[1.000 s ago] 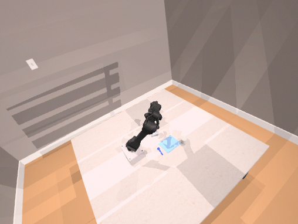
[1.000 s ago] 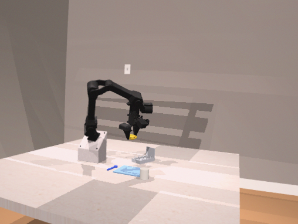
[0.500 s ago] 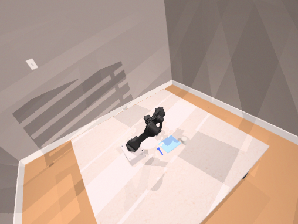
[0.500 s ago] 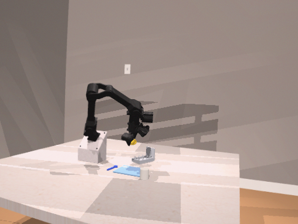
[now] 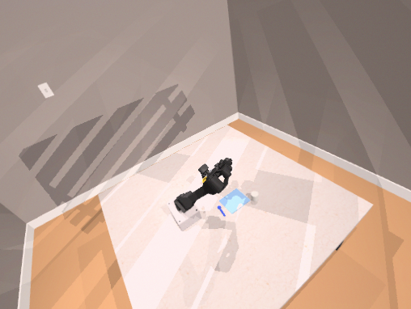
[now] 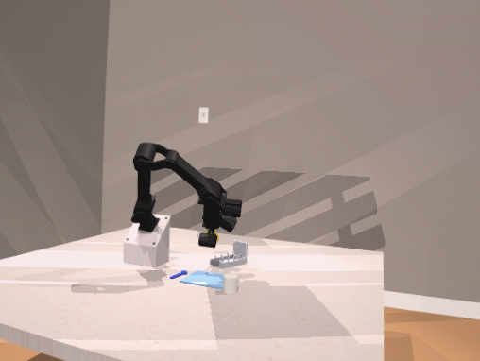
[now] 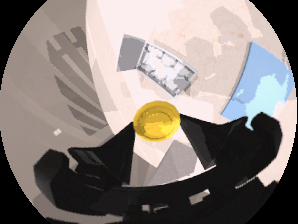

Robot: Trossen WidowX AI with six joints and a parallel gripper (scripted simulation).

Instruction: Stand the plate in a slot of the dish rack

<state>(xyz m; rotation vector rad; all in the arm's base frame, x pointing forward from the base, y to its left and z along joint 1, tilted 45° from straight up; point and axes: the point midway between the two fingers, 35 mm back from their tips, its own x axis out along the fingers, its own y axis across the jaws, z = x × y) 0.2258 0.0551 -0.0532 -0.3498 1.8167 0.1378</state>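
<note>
Right now my gripper tip is 60 mm short of the dish rack, 50 mm to the right of it and 70 mm above it. Also, from my gripper tip: light blue mat (90 mm ahead, 170 mm to the right, 90 mm below); blue spoon (10 mm behind, 180 mm to the right, 90 mm below); plate (10 mm above).
</note>
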